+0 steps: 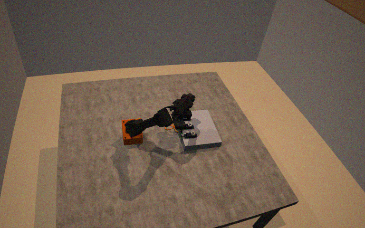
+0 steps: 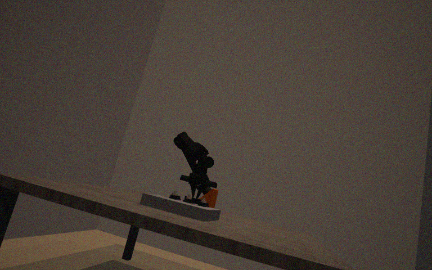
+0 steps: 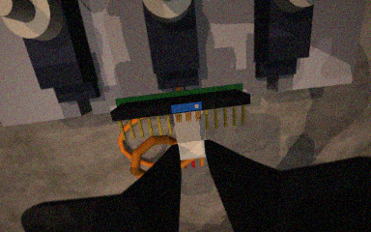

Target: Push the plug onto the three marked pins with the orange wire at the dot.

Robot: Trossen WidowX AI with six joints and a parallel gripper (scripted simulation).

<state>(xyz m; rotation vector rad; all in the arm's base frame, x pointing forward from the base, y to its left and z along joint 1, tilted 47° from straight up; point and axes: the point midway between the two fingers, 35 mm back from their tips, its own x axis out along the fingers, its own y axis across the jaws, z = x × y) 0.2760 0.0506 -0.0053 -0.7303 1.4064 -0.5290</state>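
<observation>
My gripper tip is now 30 mm short of the blue band. From my gripper tip the other things lie so: grey printed holder 190 mm ahead, 50 mm below, 20 mm to the left.
</observation>
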